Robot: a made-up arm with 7 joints.
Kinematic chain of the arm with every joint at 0, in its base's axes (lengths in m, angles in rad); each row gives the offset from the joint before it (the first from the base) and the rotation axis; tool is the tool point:
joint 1: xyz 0 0 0.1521 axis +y
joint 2: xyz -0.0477 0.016 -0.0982 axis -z
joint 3: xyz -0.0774 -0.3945 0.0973 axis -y
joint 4: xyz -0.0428 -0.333 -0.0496 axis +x
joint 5: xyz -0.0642 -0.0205 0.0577 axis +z
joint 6: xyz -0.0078 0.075 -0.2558 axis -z
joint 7: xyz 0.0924 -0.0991 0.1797 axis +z
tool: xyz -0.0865 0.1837 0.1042
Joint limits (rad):
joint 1: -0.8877..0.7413
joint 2: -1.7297..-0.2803
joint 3: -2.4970..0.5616
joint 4: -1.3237..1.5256
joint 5: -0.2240..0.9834
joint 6: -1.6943..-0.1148
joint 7: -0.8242..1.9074
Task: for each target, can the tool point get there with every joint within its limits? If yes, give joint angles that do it. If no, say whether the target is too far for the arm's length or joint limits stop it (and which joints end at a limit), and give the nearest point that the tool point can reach.
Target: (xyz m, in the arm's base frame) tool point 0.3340 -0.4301 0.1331
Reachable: yes | joints 0.3339 -1.0748 -0.2655 0.0849 0.2783 -0.6928 -0.5250
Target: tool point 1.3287 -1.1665 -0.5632
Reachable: no: too far | nearest point 0.6347 -0.5678 -0.1896 | short by 0.990 m
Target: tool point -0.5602 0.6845 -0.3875
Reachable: no: joint limits stop it (at a limit: joint 1, joint 2, joint 3, joint 4, joint 5, joint 7) | nearest point 0.2245 0.1309 -0.3840 | short by 0.960 m
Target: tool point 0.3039 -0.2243 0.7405
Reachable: yes | joints -0.7499 -1.4852 -1.0236 -0.4022 0.7230 -1.2647 -0.0252
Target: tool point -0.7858 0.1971 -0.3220
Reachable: no: joint limits stop it (at a limit: joint 1, joint 2, joint 3, joint 7) | nearest point -0.2137 -0.5311 -0.0138 | short by 0.976 m
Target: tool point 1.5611 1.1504 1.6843
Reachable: no: too far | nearest point 0.6153 0.2185 0.7560 | short by 1.620 m
